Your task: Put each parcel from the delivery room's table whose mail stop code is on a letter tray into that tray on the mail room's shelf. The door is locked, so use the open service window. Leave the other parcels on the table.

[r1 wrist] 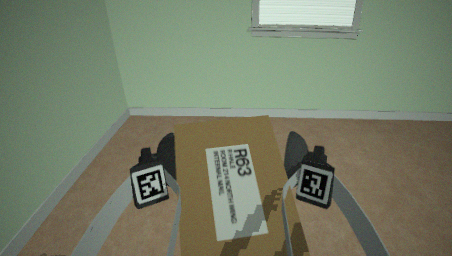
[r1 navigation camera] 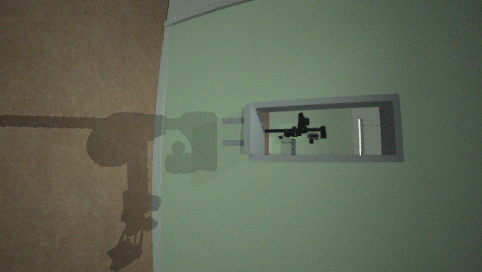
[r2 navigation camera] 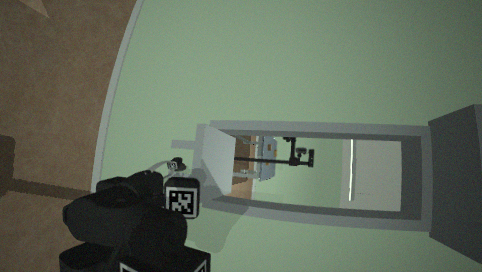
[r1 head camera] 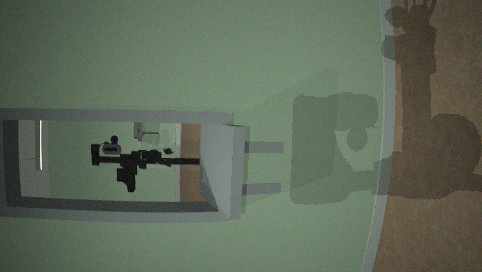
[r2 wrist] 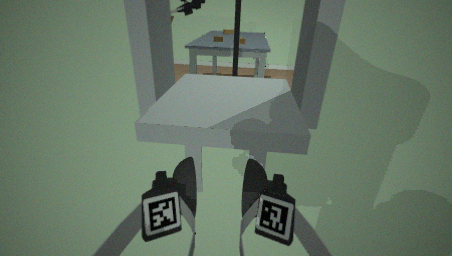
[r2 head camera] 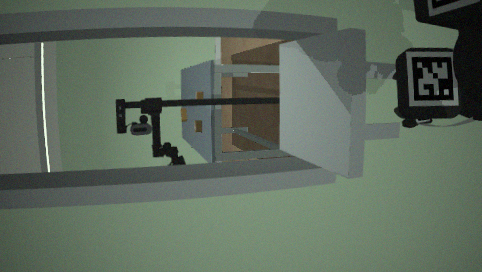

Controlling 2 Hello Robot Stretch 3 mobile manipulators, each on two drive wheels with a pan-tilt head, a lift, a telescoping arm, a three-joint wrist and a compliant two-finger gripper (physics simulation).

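Note:
The r1 gripper is shut on a brown parcel with a white label reading R63, held above the floor in the r1 wrist view. The r2 gripper is open and empty, low in front of the service window's pale sill. Through the window, the delivery room's blue-grey table bears three small brown parcels, one at the left, one behind and one at the right; their codes are too small to read. Letter trays cannot be made out.
Robot r2 stands beyond the window from r1; robot r1 stands between window and table. A small grey piece of furniture shows behind r2. The window's side frames bound the opening. Green walls meet at a corner beside r1's parcel.

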